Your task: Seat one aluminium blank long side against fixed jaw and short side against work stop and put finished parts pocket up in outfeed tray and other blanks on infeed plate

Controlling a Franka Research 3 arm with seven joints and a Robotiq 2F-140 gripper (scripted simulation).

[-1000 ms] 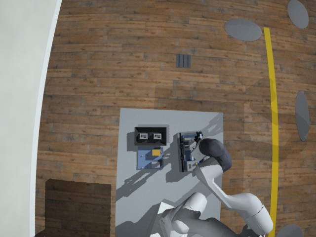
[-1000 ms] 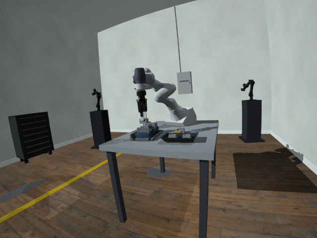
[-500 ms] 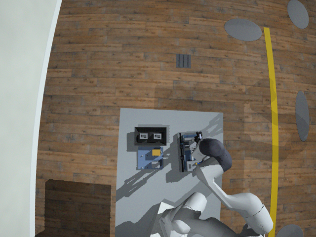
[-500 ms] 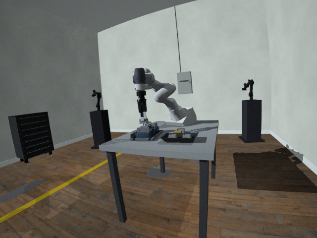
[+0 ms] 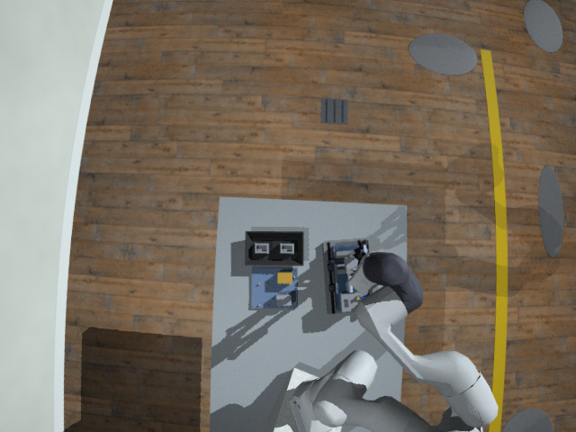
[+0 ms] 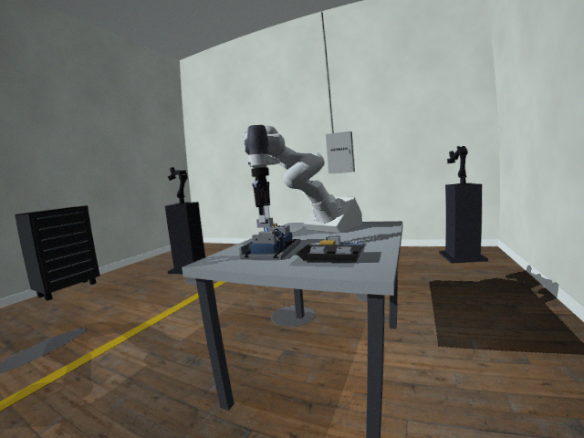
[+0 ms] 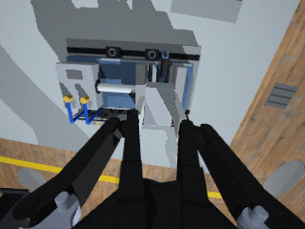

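The vise is 60 mm behind my hand, 10 mm to the left of it and 140 mm below it. Also, from my hand: brass blank 20 mm behind, 270 mm to the left, 150 mm below.
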